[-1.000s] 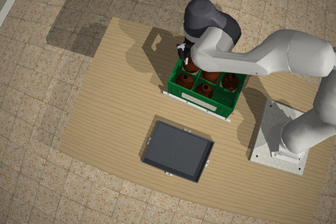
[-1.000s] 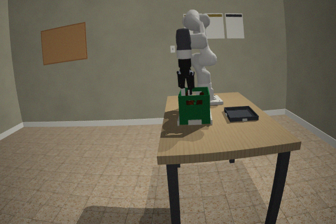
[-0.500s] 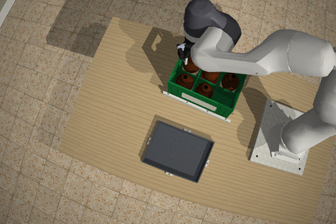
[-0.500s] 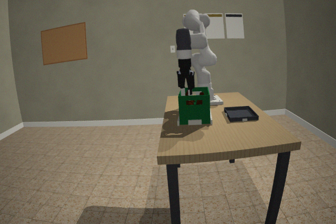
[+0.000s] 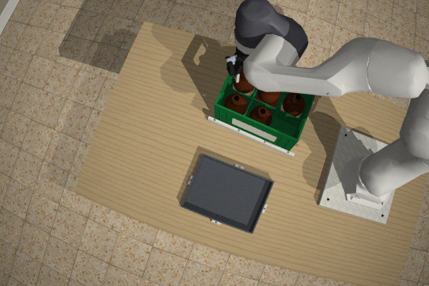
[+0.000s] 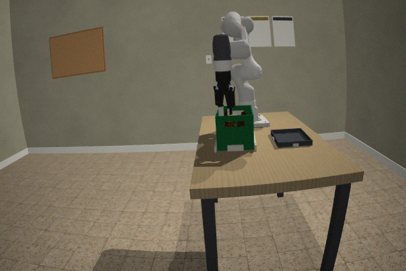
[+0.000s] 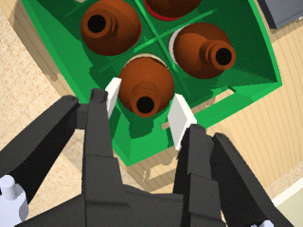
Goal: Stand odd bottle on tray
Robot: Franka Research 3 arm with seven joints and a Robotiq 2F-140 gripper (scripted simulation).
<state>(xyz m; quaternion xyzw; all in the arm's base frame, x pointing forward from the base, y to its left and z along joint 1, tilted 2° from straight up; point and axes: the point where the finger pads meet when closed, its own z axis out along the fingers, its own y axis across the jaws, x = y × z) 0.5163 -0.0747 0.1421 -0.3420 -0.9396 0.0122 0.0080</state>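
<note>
My gripper is now 90 mm past the green crate, 90 mm above it and 40 mm to the right of it. Also, from my hand: glass bottle (100 mm behind, 90 mm below, 80 mm to the left); then dark grey tray (340 mm to the left, 160 mm below, 130 mm behind).
</note>
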